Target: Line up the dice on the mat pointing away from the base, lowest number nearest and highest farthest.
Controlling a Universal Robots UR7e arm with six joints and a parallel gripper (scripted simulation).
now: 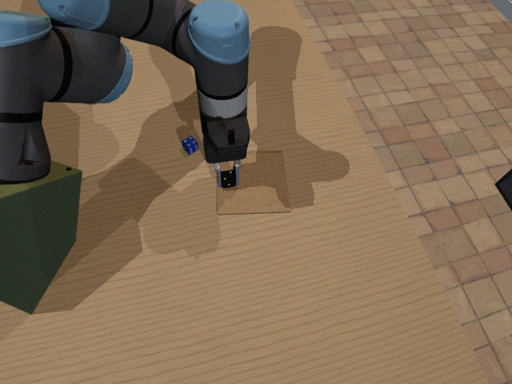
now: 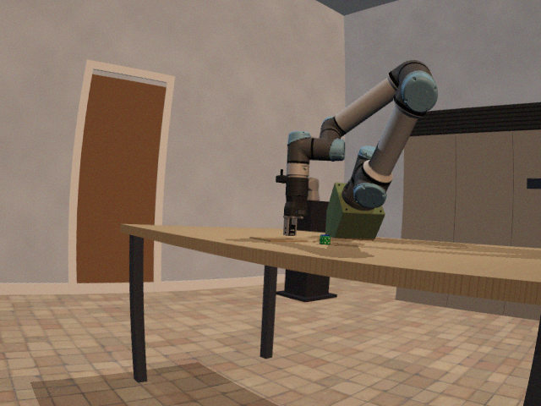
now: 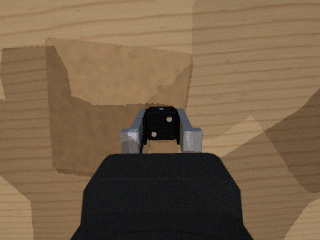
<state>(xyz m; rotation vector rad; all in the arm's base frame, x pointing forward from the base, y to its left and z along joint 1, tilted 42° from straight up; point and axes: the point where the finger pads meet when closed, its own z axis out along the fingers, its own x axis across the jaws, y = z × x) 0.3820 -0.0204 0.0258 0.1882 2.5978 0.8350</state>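
Right now the mat is 5 cm ahead of my hand and 3 cm below it. The rest, counted from my hand: blue die 11 cm to the left, 6 cm behind, 2 cm below; green die 17 cm to the left, 2 cm below, 1 cm ahead; black die 1 cm below.
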